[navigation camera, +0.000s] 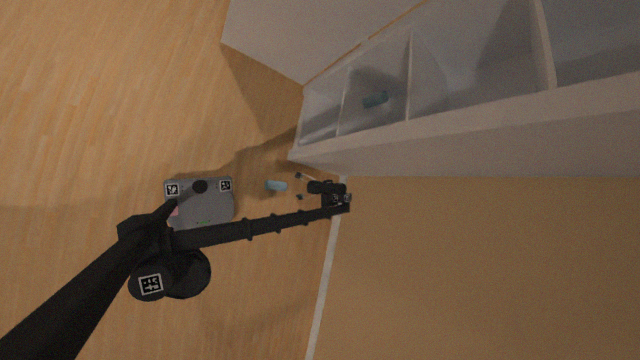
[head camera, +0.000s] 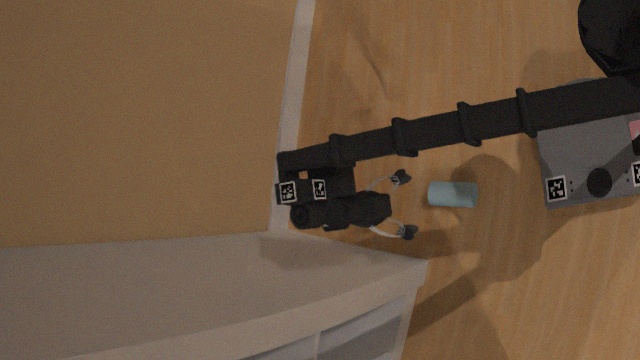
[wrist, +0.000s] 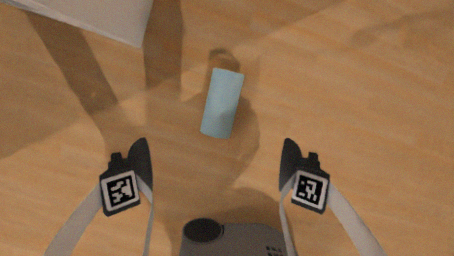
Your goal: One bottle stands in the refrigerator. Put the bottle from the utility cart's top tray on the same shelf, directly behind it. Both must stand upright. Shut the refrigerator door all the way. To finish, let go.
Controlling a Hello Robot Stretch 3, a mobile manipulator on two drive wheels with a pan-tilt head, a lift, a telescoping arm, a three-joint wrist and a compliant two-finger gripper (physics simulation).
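Frame: origin at the robot's base, x left, y back, z up, level; metres.
Seen in the pictures: gripper, fingertip midpoint: (navigation camera: 297,185) (head camera: 409,204) (wrist: 216,156); robot's base, link origin: (navigation camera: 199,185) (head camera: 597,181).
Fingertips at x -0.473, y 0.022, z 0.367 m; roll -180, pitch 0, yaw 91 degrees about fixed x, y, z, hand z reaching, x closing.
Offsets run from my fingertips to a thing's top centre.
A light-blue bottle @(dz -0.297, dx -0.009, dy +0.015 m) (head camera: 452,194) (navigation camera: 276,185) (wrist: 222,103) lies on its side on the floor, between the robot's base and the refrigerator's near corner. My gripper (head camera: 406,205) (navigation camera: 299,186) (wrist: 216,156) is open and empty, pointing downward. It is above the floor and apart from the bottle, which shows beyond the fingertips in the wrist view. A second, teal bottle @(dz +0.297, dx -0.431, dy -0.490 m) (navigation camera: 375,99) stands upright on a shelf inside the refrigerator (head camera: 350,302) (navigation camera: 480,130). The refrigerator door (navigation camera: 280,40) is wide open in the navigation view. The utility cart does not show in these views.
The robot's grey base (head camera: 575,145) (navigation camera: 207,205) (wrist: 240,242) is on the floor beside the bottle. The telescoping arm (head camera: 435,132) (navigation camera: 270,224) reaches out to the wall's white baseboard (head camera: 295,90) (navigation camera: 323,280). The refrigerator's side wall is close beside the wrist.
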